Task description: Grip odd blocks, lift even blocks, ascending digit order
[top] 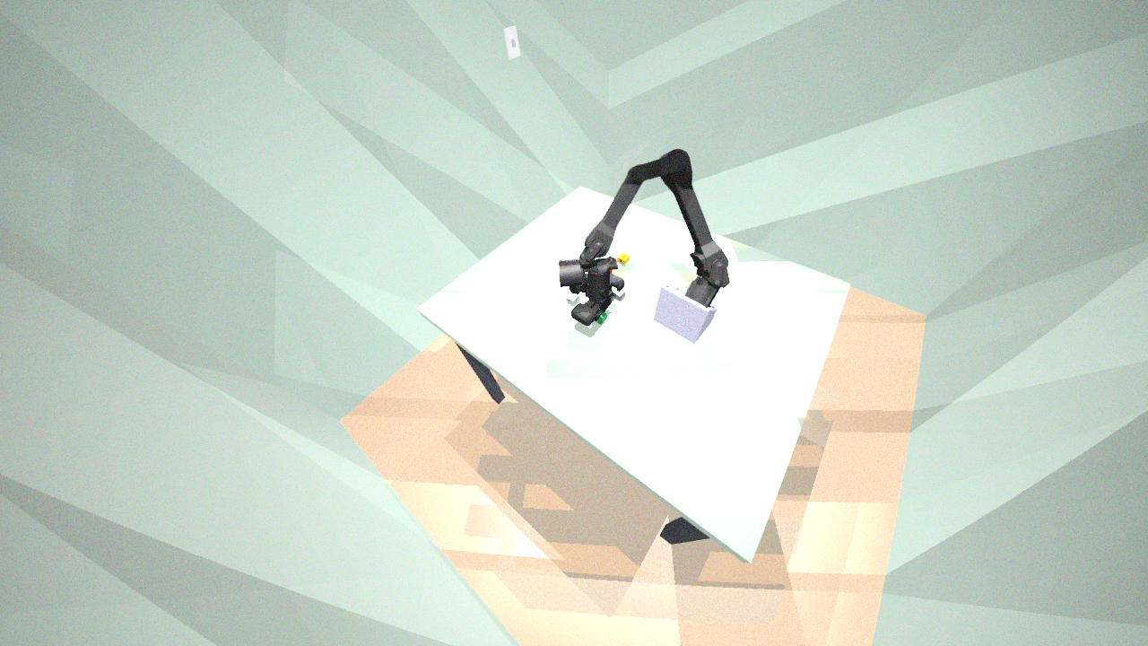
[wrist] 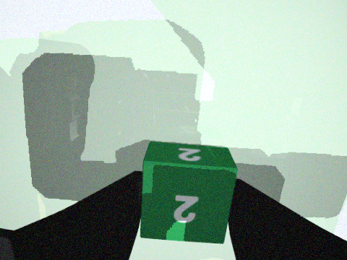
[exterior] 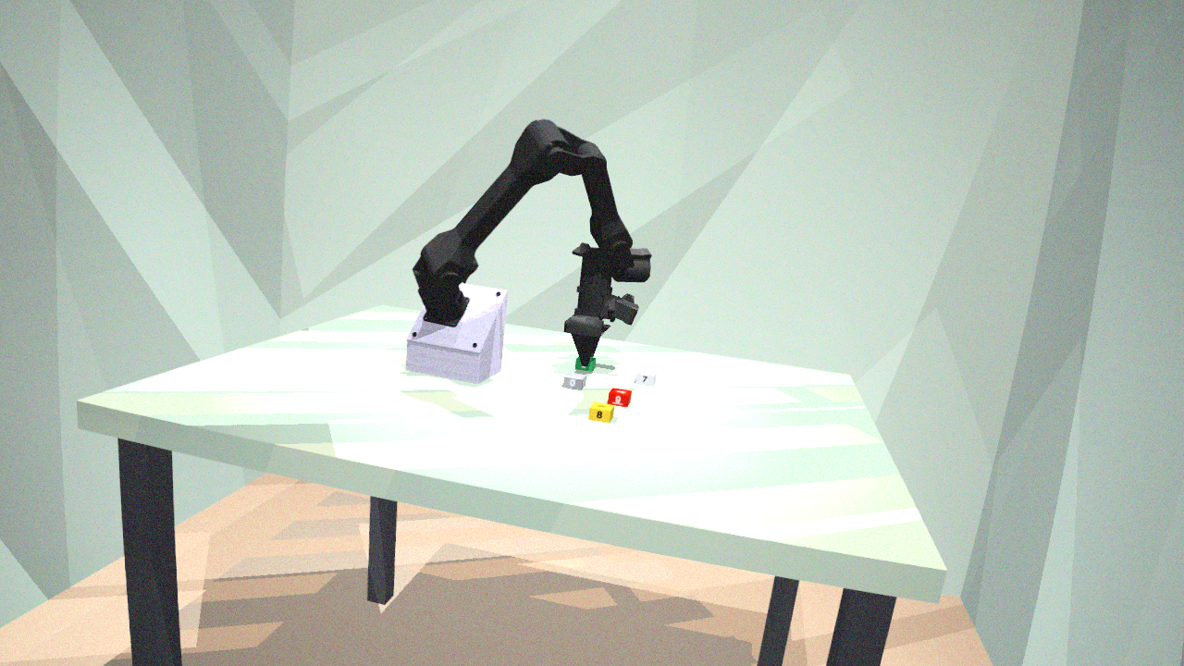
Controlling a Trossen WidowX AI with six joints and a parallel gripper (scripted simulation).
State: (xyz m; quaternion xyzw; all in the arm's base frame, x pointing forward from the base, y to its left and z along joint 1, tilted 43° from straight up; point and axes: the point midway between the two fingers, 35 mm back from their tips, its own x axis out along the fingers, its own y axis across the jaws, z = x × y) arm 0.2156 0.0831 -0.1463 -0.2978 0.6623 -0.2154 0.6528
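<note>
My gripper tip is now 12 cm short of the white block marked 7. The rest, counted from my gripper tip: red block (16 cm to the right, 11 cm ahead); grey block marked 0 (12 cm to the right, 2 cm ahead); green block (right at my gripper tip).
</note>
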